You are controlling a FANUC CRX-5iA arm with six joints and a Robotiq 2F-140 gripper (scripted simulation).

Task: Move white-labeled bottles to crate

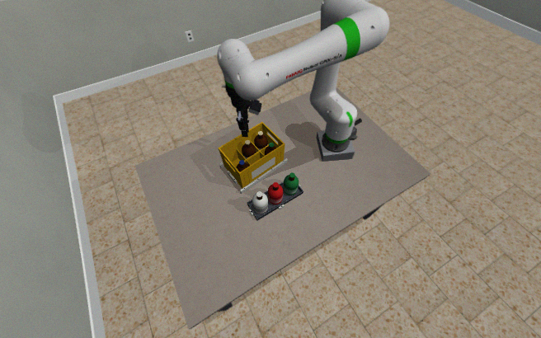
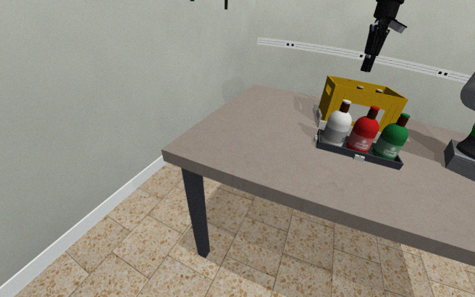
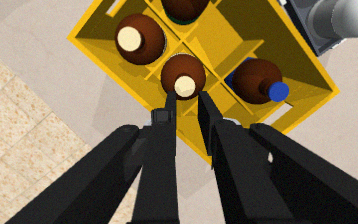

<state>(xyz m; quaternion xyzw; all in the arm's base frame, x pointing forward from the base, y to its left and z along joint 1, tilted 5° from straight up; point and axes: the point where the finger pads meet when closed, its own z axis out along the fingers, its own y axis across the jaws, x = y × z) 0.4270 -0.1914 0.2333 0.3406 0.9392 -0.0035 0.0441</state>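
My hand is 280 mm to the right of the white bottle, 170 mm above it and 100 mm short of it. Round my hand: yellow crate (170 mm below, 40 mm to the left); brown bottle (170 mm below); red bottle (280 mm to the left, 170 mm below, 10 mm ahead).
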